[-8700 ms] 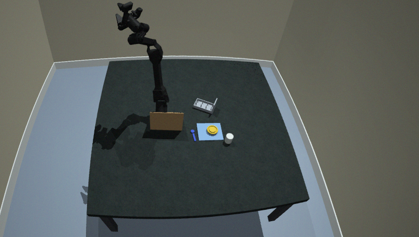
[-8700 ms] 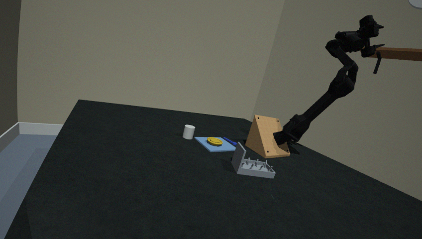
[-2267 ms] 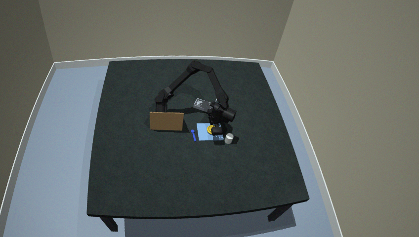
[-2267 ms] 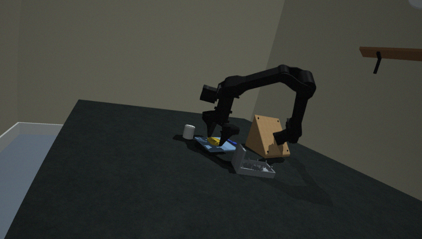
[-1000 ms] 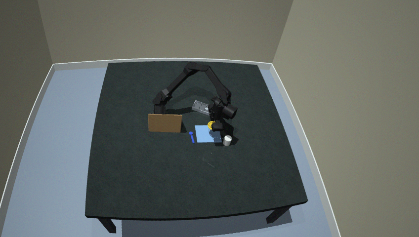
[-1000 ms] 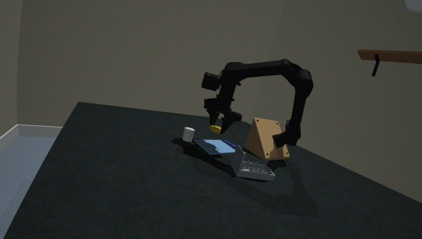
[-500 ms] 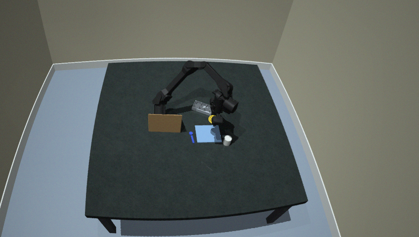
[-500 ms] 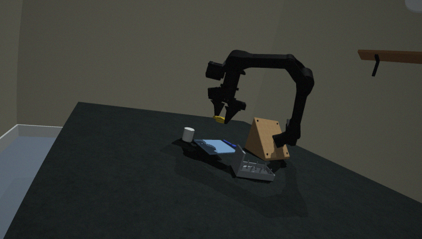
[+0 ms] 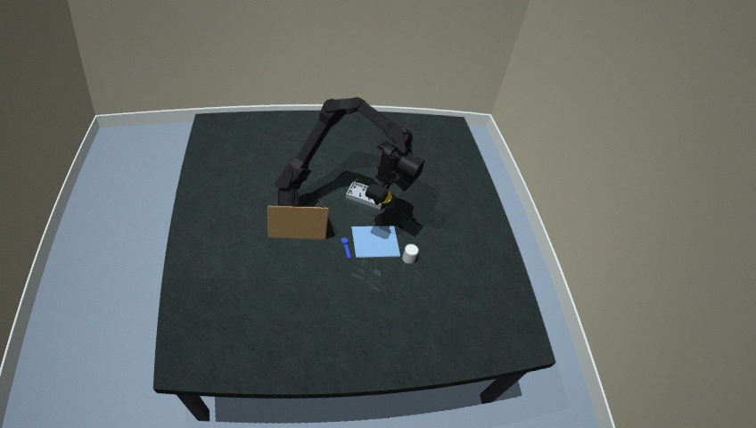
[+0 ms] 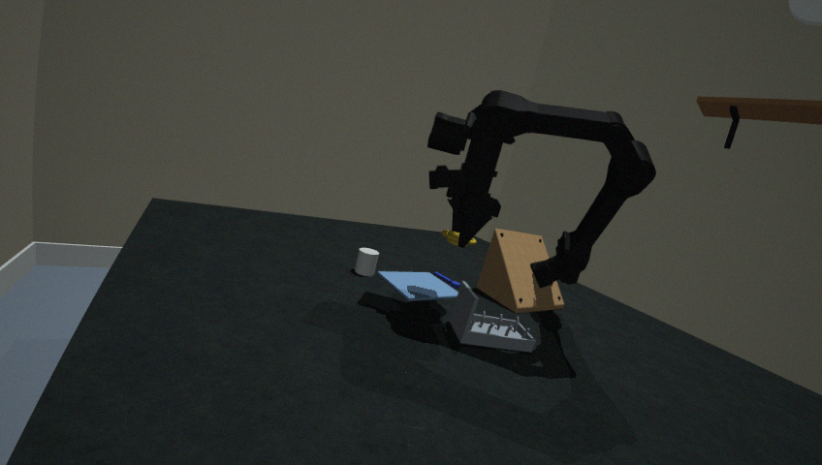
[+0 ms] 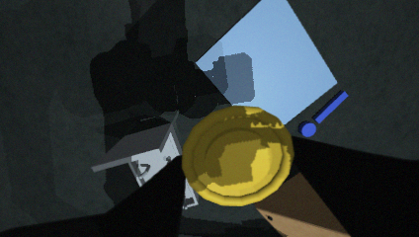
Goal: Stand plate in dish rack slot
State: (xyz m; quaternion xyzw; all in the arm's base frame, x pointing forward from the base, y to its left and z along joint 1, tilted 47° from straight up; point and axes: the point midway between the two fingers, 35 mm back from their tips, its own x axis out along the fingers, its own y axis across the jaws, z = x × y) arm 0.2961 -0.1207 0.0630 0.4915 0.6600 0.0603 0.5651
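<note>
The grey dish rack is 1 cm behind my gripper tip, 13 cm to the left of it and 11 cm below it. From my gripper tip the other things lie so: yellow plate 1 cm above; blue spoon 12 cm behind, 9 cm to the right, 13 cm below; light blue mat 2 cm behind, 8 cm to the right, 13 cm below.
</note>
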